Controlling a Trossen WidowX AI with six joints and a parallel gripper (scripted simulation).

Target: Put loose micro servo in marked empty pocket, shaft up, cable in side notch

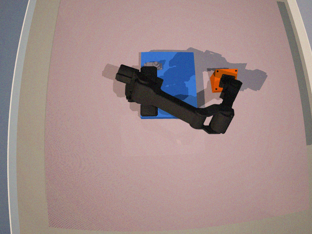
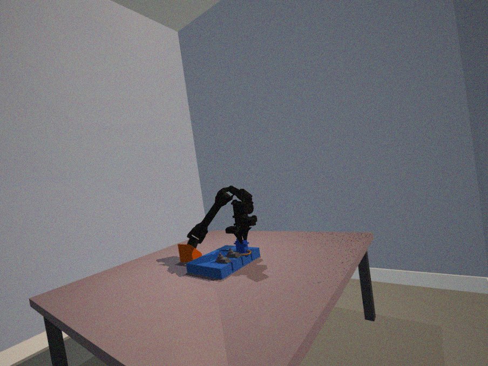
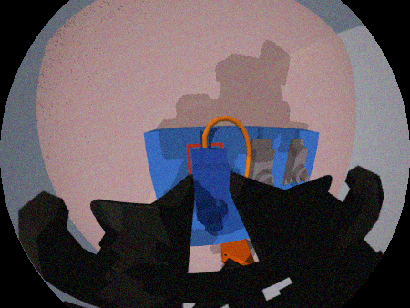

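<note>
Right now the deck is 120 mm behind my gripper tip, 80 mm to the right of it and 70 mm below it.
</note>
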